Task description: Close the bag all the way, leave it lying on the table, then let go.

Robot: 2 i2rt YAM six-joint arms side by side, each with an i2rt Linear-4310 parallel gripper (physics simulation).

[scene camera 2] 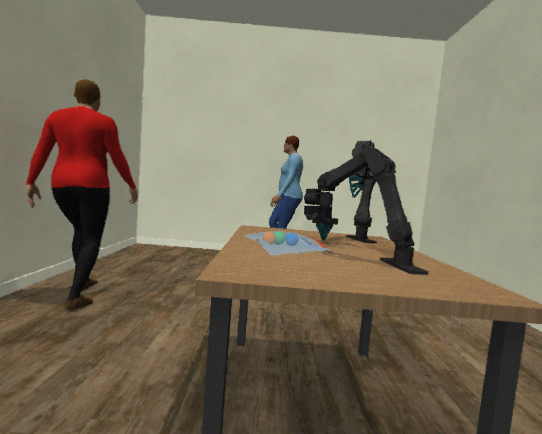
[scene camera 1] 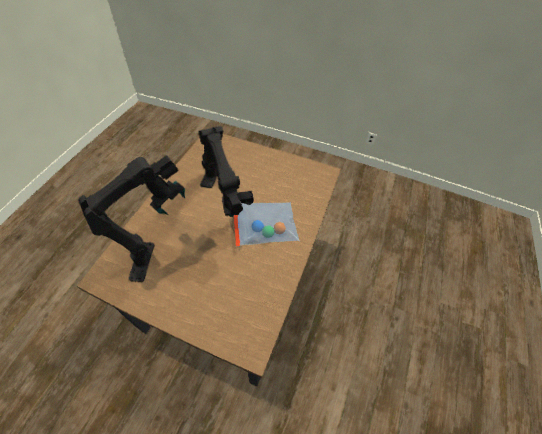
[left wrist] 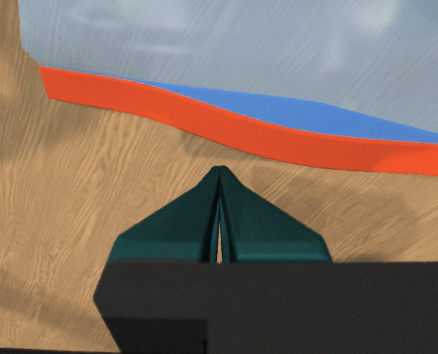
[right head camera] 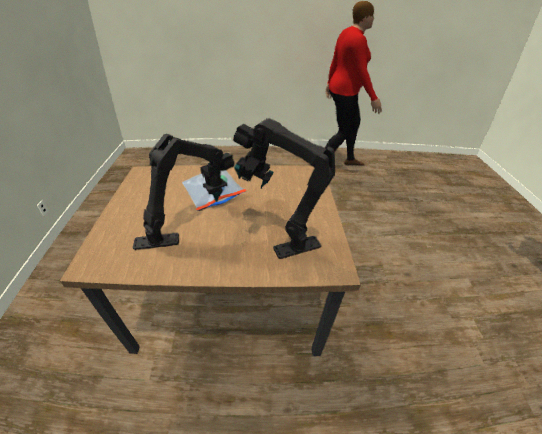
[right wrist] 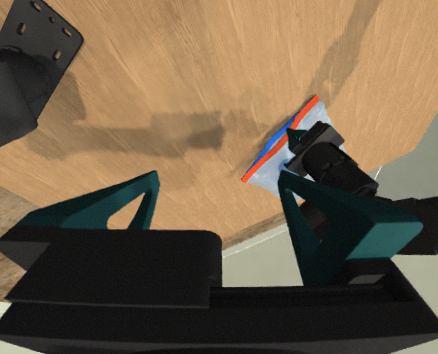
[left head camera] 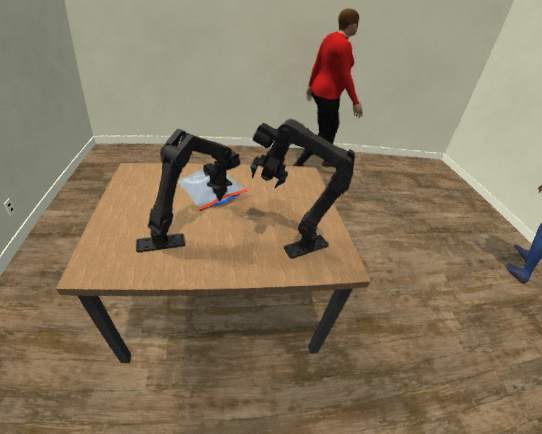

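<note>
A translucent bag lies flat on the table. It holds a blue ball, a green ball and an orange ball. In the left wrist view its red mouth strip and blue strip stand apart along the middle and meet toward the left end. My left gripper is shut and empty, pointing down close by the red strip. My right gripper is open, high above the table.
The left arm's base and right arm's base are mounted on the table near its front edge. A person in red and a person in light blue stand on the floor beyond the table.
</note>
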